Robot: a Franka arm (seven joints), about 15 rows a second.
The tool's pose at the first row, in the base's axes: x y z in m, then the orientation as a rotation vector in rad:
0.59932, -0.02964, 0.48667, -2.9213, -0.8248, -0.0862
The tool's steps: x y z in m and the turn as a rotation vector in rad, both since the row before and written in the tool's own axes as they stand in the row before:
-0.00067, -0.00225, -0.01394, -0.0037, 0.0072, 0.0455
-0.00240, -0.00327, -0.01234, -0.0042, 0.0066, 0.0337
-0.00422, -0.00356, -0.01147, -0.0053, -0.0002, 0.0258
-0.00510, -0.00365, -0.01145, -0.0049, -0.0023, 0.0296
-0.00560, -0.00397, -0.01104, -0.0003, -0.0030, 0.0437
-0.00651, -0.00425, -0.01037, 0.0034, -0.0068, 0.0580
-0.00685, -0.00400, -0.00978, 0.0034, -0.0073, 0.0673
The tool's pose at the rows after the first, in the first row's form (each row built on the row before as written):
0.59721, -0.02970, 0.50065, -2.9396, -0.7575, -0.0946
0.59311, -0.02944, 0.51297, -2.9532, -0.7074, -0.1032
0.58726, -0.02950, 0.52427, -2.9664, -0.6699, -0.1029
0.58059, -0.02966, 0.53549, -2.9804, -0.6267, -0.0990
0.57338, -0.02944, 0.54631, -2.9931, -0.5616, -0.0914
0.56535, -0.02891, 0.55647, -3.0047, -0.4747, -0.0759
0.55727, -0.02824, 0.56611, -3.0154, -0.3736, -0.0590

